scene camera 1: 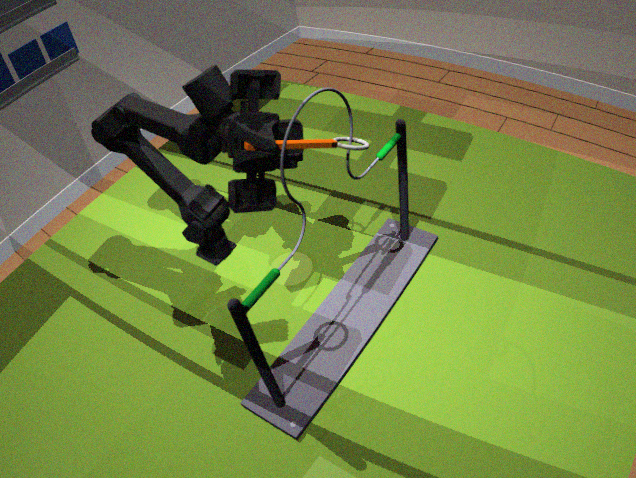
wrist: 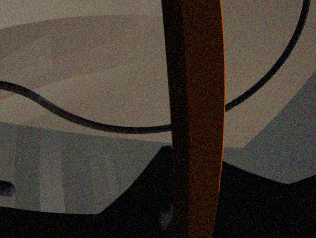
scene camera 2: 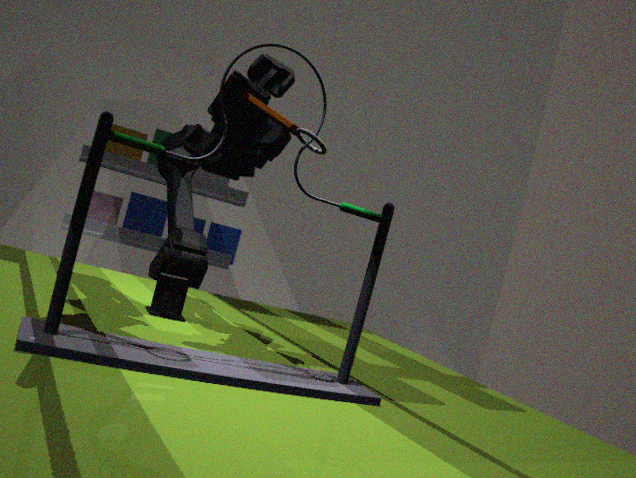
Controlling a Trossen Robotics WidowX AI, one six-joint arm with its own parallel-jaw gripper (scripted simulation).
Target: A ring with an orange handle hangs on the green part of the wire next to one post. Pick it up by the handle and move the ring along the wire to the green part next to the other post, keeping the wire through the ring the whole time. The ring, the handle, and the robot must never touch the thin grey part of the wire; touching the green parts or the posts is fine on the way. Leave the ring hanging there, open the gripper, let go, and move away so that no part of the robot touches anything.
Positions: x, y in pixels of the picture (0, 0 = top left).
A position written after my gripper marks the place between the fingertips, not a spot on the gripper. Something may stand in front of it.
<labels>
My gripper (scene camera 1: 272, 151) holds a ring (scene camera 2: 251, 100).
</labels>
